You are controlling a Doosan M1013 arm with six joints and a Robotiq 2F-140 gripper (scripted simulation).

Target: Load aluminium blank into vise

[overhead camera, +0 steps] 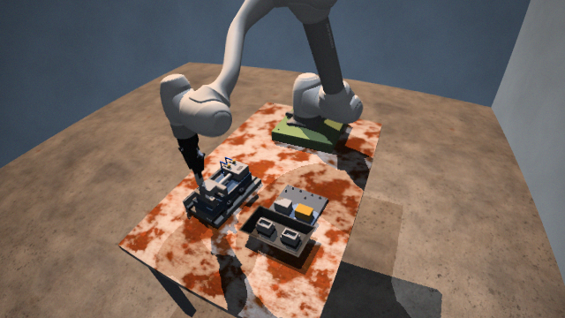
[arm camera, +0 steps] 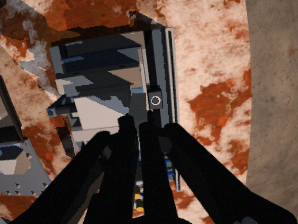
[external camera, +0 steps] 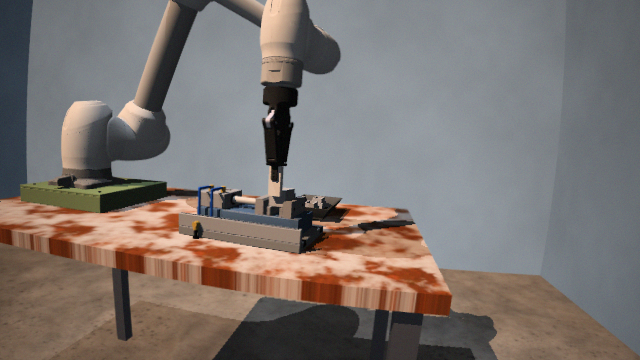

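My gripper is now 8 cm past the piston rod, 5 cm to the right of it and 6 cm above it. Also, from my hand: infeed plate 14 cm behind, 36 cm to the left, 14 cm below; vise 6 cm behind, 5 cm to the left, 10 cm below; aluminium blank 10 cm behind, 31 cm to the left, 11 cm below.
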